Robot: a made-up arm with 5 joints.
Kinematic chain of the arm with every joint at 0, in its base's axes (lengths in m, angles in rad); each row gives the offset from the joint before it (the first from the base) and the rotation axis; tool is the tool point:
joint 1: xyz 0 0 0.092 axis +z
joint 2: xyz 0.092 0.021 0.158 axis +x
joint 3: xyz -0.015 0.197 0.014 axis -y
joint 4: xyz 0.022 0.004 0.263 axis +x
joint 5: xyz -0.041 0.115 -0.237 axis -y
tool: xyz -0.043 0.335 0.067
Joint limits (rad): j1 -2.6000..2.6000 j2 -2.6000..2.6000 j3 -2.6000..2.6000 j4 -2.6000..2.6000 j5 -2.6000..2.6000
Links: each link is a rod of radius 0.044 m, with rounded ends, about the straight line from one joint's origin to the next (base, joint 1, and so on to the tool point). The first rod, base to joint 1, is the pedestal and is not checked.
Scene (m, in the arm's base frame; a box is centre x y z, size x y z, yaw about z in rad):
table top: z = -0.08
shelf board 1: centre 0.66 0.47 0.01 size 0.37 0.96 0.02 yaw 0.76
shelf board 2: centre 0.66 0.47 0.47 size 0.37 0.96 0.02 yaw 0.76
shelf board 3: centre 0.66 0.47 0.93 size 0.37 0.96 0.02 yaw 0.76
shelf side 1: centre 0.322 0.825 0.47 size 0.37 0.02 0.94 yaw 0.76
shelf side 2: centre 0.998 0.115 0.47 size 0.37 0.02 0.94 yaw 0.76
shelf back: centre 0.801 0.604 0.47 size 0.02 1 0.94 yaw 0.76
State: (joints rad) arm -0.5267 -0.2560 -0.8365 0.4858 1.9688
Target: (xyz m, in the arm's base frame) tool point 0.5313 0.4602 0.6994
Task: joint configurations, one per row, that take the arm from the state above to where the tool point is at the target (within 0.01 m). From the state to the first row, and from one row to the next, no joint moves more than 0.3 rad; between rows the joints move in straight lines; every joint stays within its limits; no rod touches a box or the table.
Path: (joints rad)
1: -0.6670 -0.1517 -0.8803 0.2115 1.9636
2: -0.8072 -0.0474 -0.9241 -0.0628 1.9583
3: -0.9475 0.0569 -0.9679 -0.3371 1.9531
4: -1.0878 0.1612 -1.0117 -0.6114 1.9478
5: -1.0515 0.3856 -0.9468 -0.4536 1.9230
6: -1.0152 0.6101 -0.8819 -0.2957 1.8981
7: -0.9789 0.8345 -0.8170 -0.1379 1.8732
8: -0.8355 0.6418 -0.7860 0.1159 1.8869
9: -0.6922 0.4491 -0.7549 0.3698 1.9005
10: -0.5488 0.2563 -0.7238 0.6236 1.9142

